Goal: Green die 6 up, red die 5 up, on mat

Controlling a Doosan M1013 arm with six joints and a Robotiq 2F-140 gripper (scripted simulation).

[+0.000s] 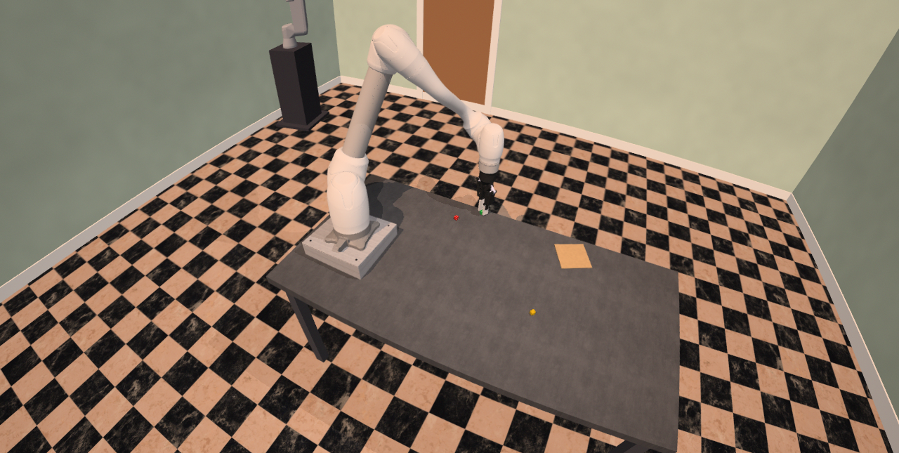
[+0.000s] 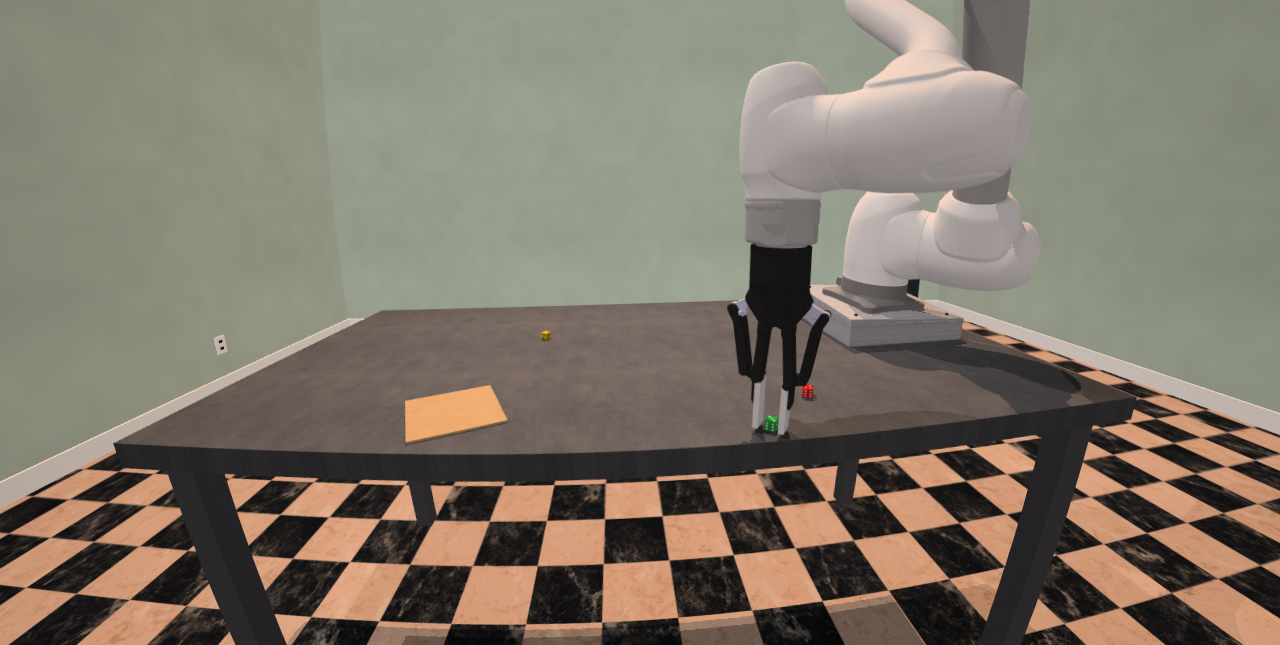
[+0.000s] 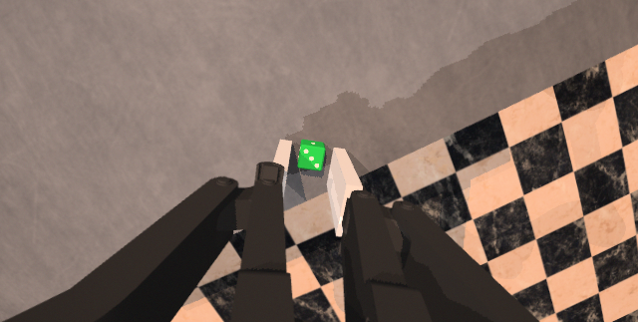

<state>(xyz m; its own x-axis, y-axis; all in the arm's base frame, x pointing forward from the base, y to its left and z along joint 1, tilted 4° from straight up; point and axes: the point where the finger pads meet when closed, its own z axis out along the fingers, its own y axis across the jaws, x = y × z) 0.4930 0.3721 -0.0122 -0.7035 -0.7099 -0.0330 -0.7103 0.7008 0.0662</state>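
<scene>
The green die lies 3 cm below my hand. The rest, counted from my hand: yellow die (51 cm to the right, 29 cm ahead, 3 cm below); red die (11 cm behind, 8 cm to the right, 3 cm below); orange mat (44 cm ahead, 17 cm to the right, 4 cm below).
</scene>
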